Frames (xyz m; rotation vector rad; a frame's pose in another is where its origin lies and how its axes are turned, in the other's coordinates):
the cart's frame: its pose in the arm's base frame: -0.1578 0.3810 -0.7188 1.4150 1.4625 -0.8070
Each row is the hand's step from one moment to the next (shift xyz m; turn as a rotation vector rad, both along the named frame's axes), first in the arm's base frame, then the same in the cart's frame.
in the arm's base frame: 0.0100 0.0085 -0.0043 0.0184 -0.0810 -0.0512
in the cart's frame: 0.0080 0.0103 -0.0045 0.0177 0.0009 0.0960
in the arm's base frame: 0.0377 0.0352 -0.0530 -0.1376 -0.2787 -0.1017
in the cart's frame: 0.0653 0.0342 -0.0066 -0.0238 -0.1841 0.2692
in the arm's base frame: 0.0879 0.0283 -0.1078 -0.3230 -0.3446 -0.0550
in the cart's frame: 0.1171 0.0751 0.0282 -0.1068 -0.3681 0.2814
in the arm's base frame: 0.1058 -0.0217 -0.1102 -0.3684 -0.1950 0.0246
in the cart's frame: 0.1017 0.0861 0.0779 -0.1267 -0.3830 0.1077
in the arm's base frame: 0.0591 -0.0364 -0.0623 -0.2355 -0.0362 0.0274
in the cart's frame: 0.0482 0.0449 0.0660 -0.0580 -0.2321 -0.0164
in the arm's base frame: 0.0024 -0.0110 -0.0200 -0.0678 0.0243 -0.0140
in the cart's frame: 0.0144 -0.0018 0.0178 0.0167 -0.0655 -0.0285
